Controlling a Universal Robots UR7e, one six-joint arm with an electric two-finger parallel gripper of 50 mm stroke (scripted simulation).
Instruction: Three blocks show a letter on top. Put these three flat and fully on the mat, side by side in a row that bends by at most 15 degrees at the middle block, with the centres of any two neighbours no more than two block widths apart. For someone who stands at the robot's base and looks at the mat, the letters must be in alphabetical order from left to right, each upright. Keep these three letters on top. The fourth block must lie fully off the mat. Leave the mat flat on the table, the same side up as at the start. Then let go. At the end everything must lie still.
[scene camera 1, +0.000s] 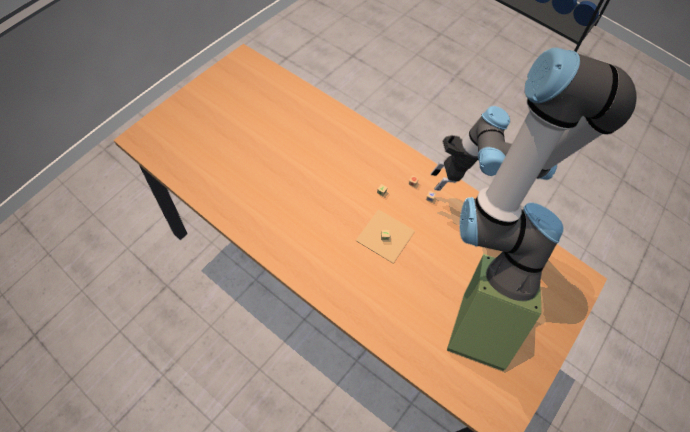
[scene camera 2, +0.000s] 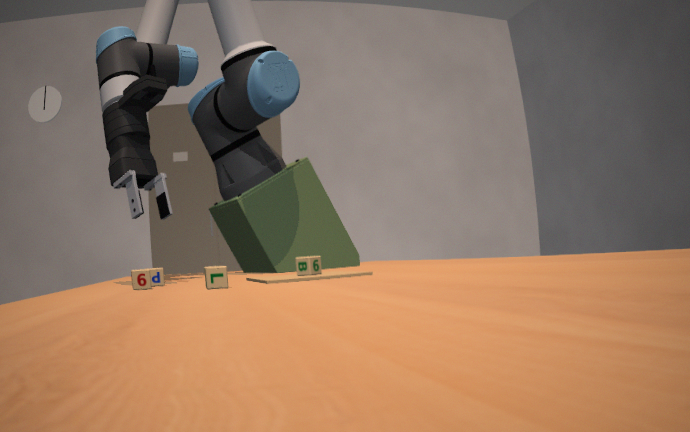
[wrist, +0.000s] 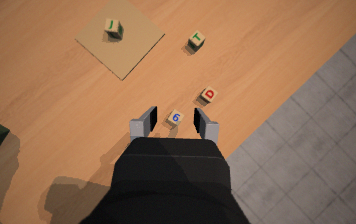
Labels:
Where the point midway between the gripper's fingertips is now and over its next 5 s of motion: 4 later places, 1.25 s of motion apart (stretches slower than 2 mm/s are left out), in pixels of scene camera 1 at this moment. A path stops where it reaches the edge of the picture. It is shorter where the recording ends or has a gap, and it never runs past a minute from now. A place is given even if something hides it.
My gripper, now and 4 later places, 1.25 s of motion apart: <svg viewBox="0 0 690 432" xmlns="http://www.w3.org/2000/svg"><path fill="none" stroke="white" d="M435 182L417 165L418 160L416 160L403 167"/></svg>

